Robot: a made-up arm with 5 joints.
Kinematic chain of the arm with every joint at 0, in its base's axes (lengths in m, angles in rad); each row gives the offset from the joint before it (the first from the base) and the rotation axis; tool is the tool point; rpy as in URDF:
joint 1: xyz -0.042 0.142 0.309 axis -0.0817 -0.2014 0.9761
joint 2: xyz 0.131 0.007 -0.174 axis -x
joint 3: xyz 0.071 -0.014 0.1 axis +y
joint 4: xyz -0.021 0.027 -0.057 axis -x
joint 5: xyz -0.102 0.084 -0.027 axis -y
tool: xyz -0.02 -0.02 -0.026 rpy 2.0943 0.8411 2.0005
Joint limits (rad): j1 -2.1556..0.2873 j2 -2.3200..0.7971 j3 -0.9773..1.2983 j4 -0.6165..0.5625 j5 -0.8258..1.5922
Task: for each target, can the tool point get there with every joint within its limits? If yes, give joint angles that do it. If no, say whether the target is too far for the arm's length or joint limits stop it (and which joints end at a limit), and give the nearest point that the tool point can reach.
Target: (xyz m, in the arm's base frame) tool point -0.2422 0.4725 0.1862
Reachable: no: joint limits stop it (at a limit: joint 1, joint 4) | nearest point -0.2401 0.2946 0.1397 | short by 0.184 m
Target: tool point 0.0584 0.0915 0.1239
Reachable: yes | joints -1.3141 -0.3301 -0.2073 -0.2825 1.3277
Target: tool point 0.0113 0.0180 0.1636
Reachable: yes | joints -1.6737 -1.5571 -0.6623 -0.0605 0.0156
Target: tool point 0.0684 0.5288 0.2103
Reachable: no: joint limits stop it (at a limit: joint 2, joint 3, joint 4, joint 5) | nearest point 0.0301 0.3944 0.2421 | short by 0.143 m
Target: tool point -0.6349 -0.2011 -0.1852
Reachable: no: too far | nearest point -0.2613 0.0295 0.0281 | short by 0.488 m
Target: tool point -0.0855 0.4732 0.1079
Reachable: no: joint limits stop it (at a limit: joint 1, joint 2) | nearest point -0.0180 0.3667 0.1974 | short by 0.155 m
